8 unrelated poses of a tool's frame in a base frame.
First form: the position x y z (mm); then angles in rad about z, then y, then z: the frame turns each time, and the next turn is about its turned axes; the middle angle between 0 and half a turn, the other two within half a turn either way.
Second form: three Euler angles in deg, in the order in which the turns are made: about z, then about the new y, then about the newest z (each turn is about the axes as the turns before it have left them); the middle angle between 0 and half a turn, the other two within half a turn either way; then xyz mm. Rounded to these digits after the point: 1 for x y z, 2 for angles.
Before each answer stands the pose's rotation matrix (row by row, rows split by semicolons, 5 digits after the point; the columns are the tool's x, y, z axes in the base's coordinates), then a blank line. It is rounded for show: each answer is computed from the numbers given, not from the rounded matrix.
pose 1, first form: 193.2, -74.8, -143.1, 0.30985, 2.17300, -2.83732
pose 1, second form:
0.60606 0.12928 0.78485; -0.12054 -0.96038 0.25128; 0.78623 -0.24690 -0.56646

17.75, 124.50, -162.57, 193.2, -74.8, -143.1
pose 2, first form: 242.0, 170.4, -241.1, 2.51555, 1.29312, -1.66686
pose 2, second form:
0.60455 -0.16491 -0.77931; 0.79121 0.23760 0.56350; 0.09224 -0.95726 0.27412

144.13, 74.09, -95.50, 242.0, 170.4, -241.1
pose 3, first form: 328.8, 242.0, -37.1, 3.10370, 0.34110, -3.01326
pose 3, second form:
0.93882 -0.08295 -0.33428; 0.09248 0.99563 0.01267; 0.33177 -0.04281 0.94239

177.83, 19.54, -172.65, 328.8, 242.0, -37.1
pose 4, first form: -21.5, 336.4, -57.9, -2.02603, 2.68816, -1.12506
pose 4, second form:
-0.64000 0.74384 -0.19260; 0.74480 0.53896 -0.39344; -0.18885 -0.39525 -0.89895

-116.08, 154.02, -64.46, -21.5, 336.4, -57.9
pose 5, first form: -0.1, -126.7, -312.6, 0.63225, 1.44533, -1.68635
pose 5, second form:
0.57538 0.16841 0.80036; -0.80985 -0.01955 0.58632; 0.11439 -0.98552 0.12514

36.23, 82.81, -96.62, -0.1, -126.7, -312.6
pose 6, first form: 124.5, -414.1, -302.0, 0.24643, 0.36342, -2.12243
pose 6, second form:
-0.26729 0.89984 0.34473; -0.94544 -0.31406 0.08672; 0.18630 -0.30275 0.93469

14.12, 20.82, -121.61, 124.5, -414.1, -302.0
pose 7, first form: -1.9, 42.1, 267.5, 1.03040, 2.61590, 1.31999
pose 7, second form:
-0.94112 0.21827 0.25817; 0.31430 0.84620 0.43031; -0.12454 0.48611 -0.86498

59.04, 149.88, 75.63, -1.9, 42.1, 267.5
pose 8, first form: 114.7, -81.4, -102.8, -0.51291, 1.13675, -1.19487
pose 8, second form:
-0.32192 0.52100 0.79052; -0.88624 0.12793 -0.44521; -0.33309 -0.84391 0.42055

-29.39, 65.13, -68.46, 114.7, -81.4, -102.8
